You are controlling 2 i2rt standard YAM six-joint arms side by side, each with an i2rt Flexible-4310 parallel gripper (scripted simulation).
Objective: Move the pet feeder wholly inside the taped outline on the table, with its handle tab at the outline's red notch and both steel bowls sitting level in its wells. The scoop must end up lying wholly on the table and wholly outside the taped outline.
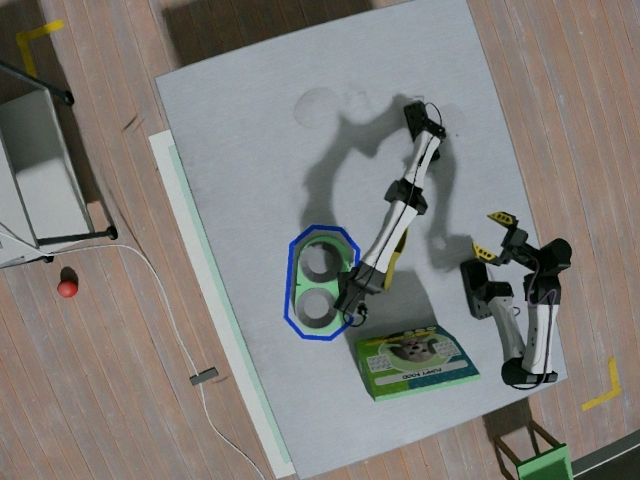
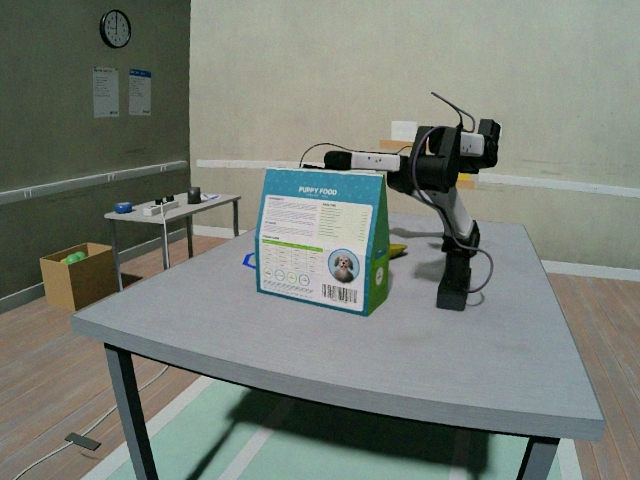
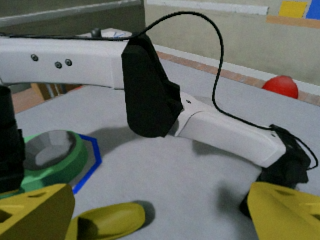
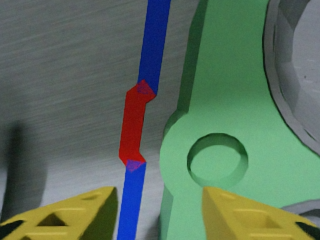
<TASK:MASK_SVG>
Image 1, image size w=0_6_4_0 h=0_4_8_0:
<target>puppy food bag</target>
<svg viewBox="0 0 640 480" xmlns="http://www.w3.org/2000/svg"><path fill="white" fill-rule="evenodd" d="M481 374L456 338L439 324L354 341L355 349L357 347L359 351L360 377L366 392L375 402L480 380Z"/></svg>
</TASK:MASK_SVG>
